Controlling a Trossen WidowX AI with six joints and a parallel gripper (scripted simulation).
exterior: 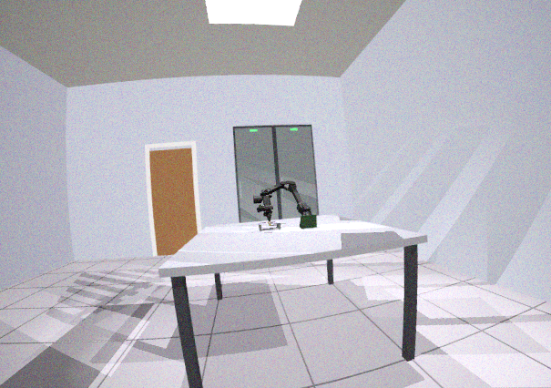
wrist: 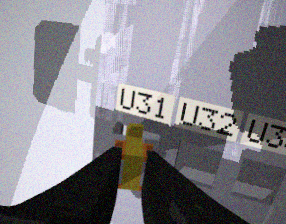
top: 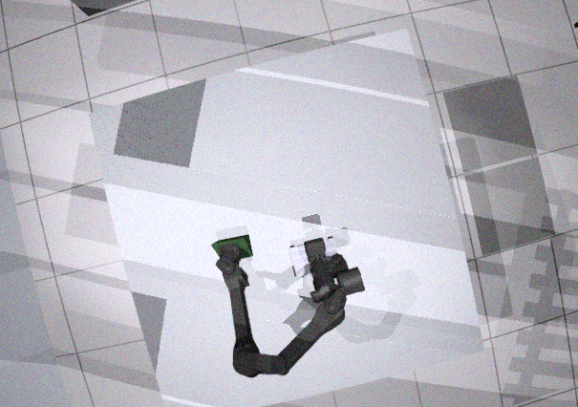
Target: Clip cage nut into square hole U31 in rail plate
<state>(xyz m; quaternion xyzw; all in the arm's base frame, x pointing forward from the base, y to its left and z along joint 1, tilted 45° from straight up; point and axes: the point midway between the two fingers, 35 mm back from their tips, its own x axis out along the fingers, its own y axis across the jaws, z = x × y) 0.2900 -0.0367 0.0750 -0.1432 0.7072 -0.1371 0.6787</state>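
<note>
My gripper tip is 1 cm above the cage nut.
</note>
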